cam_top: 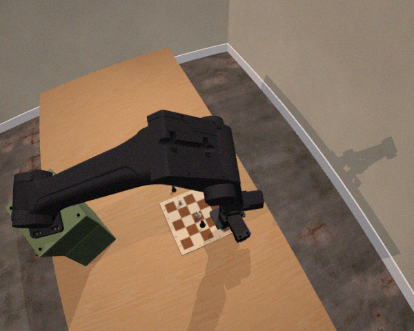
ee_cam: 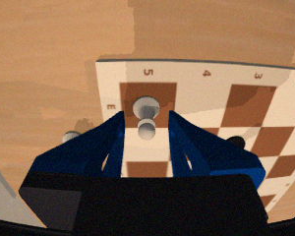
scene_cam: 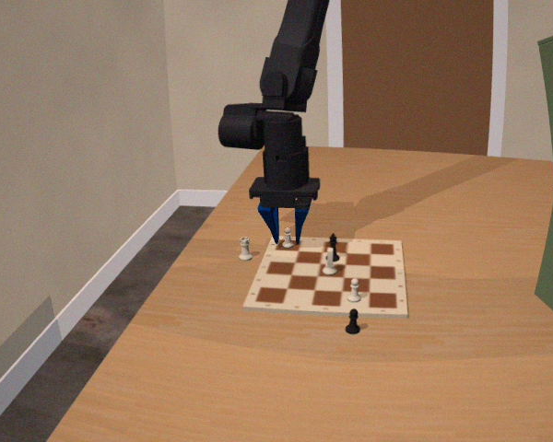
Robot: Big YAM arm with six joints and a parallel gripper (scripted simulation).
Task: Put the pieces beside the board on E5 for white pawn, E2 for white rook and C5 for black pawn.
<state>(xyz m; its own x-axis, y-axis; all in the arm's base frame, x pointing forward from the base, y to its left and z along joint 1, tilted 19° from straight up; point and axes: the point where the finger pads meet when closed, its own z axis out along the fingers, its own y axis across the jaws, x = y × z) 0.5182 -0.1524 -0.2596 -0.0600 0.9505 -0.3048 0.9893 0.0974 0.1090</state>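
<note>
Now: the white rook 6 cm ahead of my hand, 4 cm to the left of it and 1 cm below it. The rest, counted from my hand: tall black piece: 8 cm behind, 3 cm to the left, 1 cm above; tall white piece: 8 cm behind, 7 cm to the left; chessboard: 8 cm behind, 7 cm to the left, 2 cm below.
</note>
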